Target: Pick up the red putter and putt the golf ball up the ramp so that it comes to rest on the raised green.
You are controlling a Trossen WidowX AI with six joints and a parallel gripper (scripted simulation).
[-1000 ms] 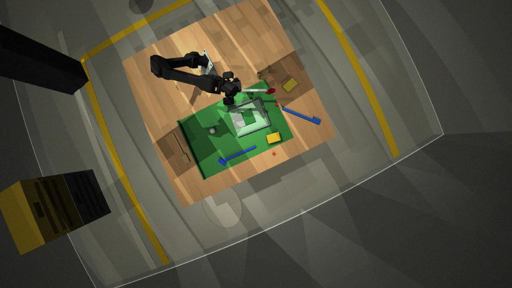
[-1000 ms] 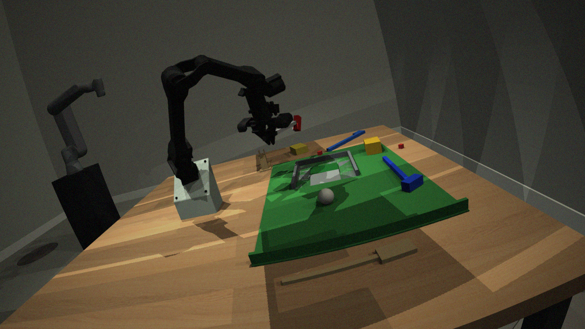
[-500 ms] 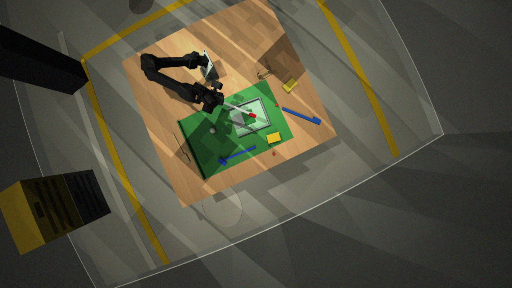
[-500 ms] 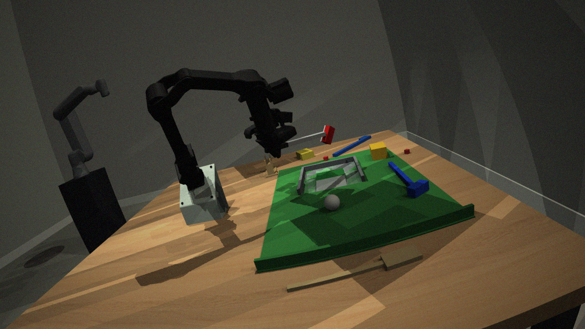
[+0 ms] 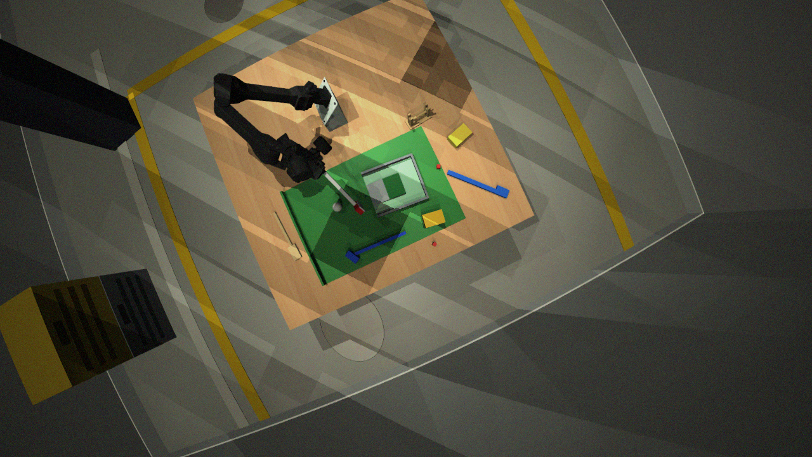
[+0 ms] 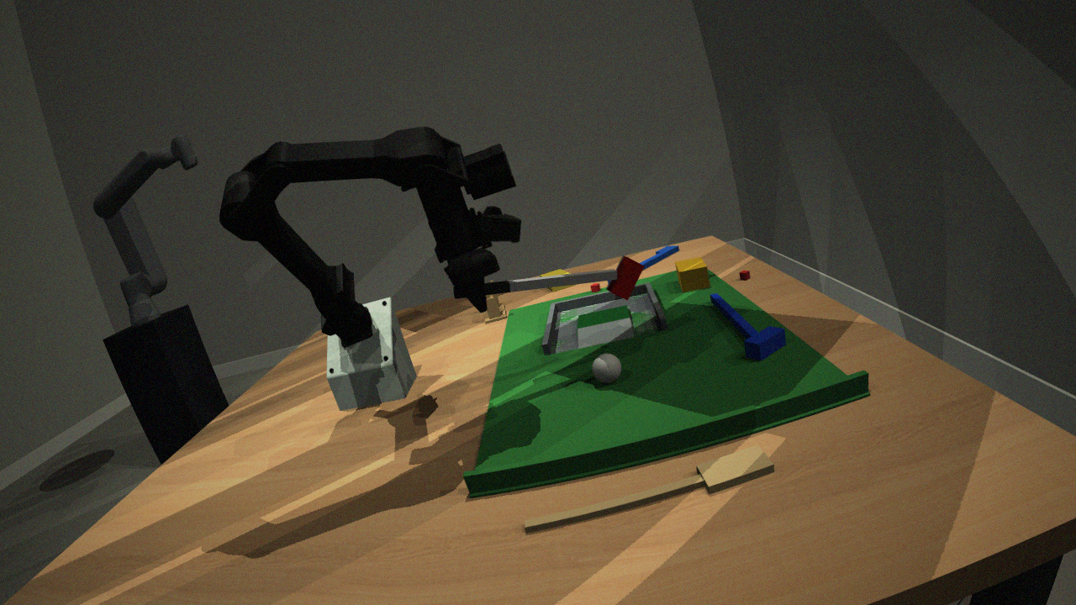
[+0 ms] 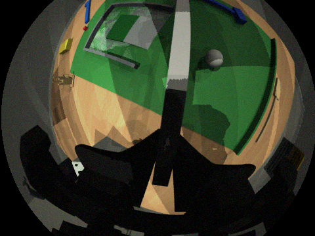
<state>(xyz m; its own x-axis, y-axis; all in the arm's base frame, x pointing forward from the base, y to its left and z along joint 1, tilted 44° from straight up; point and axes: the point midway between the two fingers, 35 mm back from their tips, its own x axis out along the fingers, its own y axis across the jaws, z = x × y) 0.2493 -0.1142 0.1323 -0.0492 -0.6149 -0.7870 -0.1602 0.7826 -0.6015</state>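
Right now the red putter is 120 mm ahead of my gripper tip and 20 mm to the left of it. Also, from my gripper tip: white golf ball 150 mm ahead, 120 mm below, 60 mm to the right; then green mat 220 mm ahead, 140 mm below, 80 mm to the left; then small wooden stand 480 mm to the left, 110 mm below.
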